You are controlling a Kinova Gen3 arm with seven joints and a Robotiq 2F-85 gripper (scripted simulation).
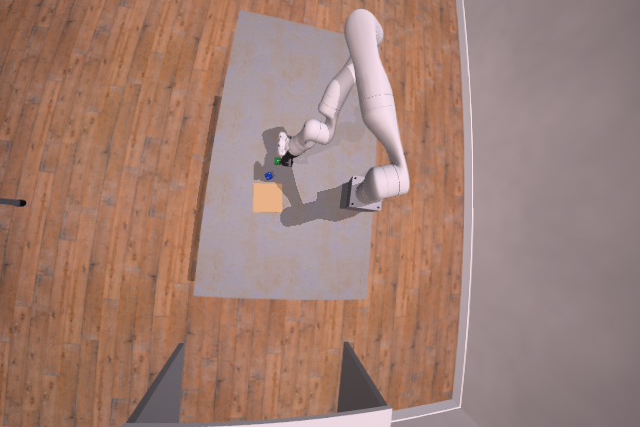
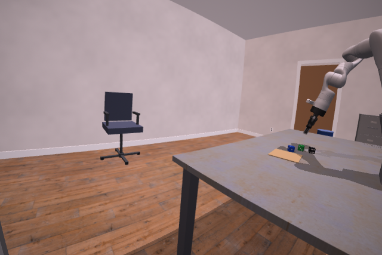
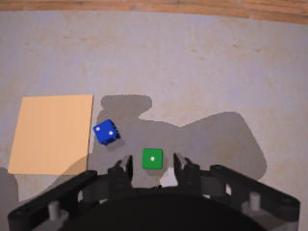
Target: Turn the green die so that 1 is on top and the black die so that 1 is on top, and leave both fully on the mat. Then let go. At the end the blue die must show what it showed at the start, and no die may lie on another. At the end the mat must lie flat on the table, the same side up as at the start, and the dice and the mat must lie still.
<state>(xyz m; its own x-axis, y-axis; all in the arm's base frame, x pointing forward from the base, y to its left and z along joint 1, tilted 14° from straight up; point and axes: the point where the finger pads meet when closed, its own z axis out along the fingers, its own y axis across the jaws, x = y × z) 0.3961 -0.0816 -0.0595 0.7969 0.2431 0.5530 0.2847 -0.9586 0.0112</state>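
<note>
Now: the green die 10 mm ahead of my hand, 10 mm to the left of it and 100 mm below it. The rest, counted from my hand: black die (40 mm behind, 10 mm to the right, 100 mm below); blue die (30 mm ahead, 90 mm to the left, 100 mm below); tan mat (10 mm ahead, 190 mm to the left, 120 mm below).
</note>
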